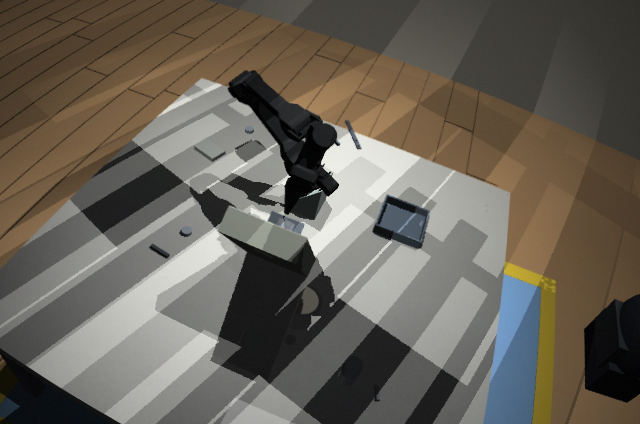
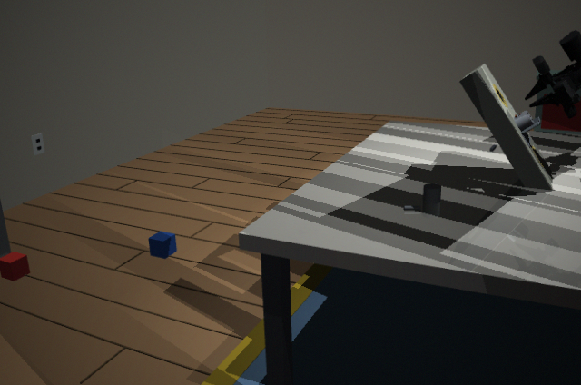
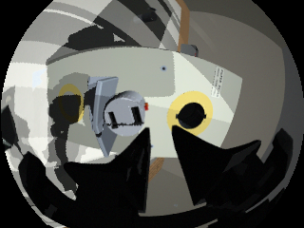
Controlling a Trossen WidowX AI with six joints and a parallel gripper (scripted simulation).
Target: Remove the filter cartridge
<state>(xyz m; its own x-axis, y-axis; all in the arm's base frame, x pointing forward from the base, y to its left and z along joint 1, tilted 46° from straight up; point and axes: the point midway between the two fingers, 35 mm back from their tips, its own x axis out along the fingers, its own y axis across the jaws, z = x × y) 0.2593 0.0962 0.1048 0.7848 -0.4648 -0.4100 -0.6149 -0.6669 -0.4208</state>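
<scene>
Now: the round filter cartridge 5 cm below my gripper tip. From my gripper tip the other things lie so: grey service panel (4 cm ahead, 7 cm below); then blue-grey tray (34 cm behind, 29 cm to the left, 21 cm below).
</scene>
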